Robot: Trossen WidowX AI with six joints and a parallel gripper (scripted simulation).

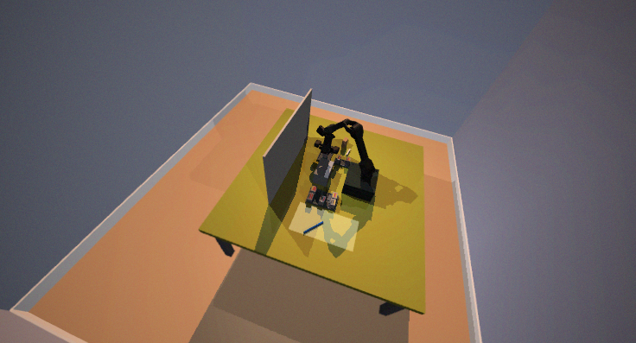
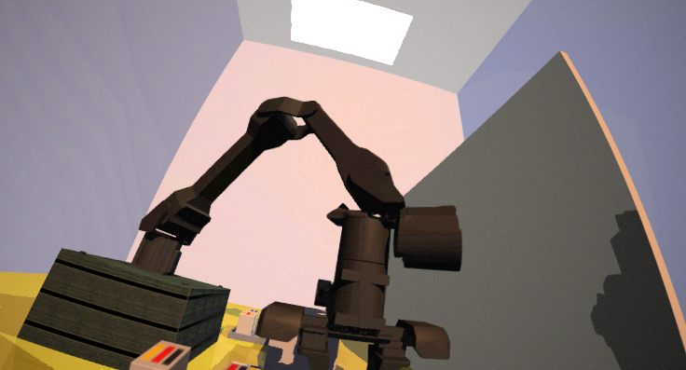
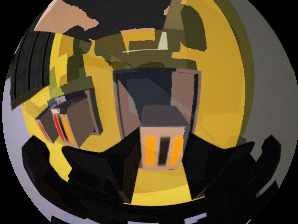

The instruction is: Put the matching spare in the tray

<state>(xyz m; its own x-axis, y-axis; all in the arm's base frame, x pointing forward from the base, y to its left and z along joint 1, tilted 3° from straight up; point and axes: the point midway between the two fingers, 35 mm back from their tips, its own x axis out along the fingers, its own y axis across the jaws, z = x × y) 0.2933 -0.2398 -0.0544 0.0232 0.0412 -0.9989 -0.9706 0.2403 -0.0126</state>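
Right now my gripper tip is 2 cm above the grey tray. Also, from my gripper tip: spare (2 cm behind, 42 cm to the left, 2 cm above); mounted unit (21 cm to the left, 3 cm above); grey upright panel (24 cm ahead, 15 cm to the left, 20 cm above).
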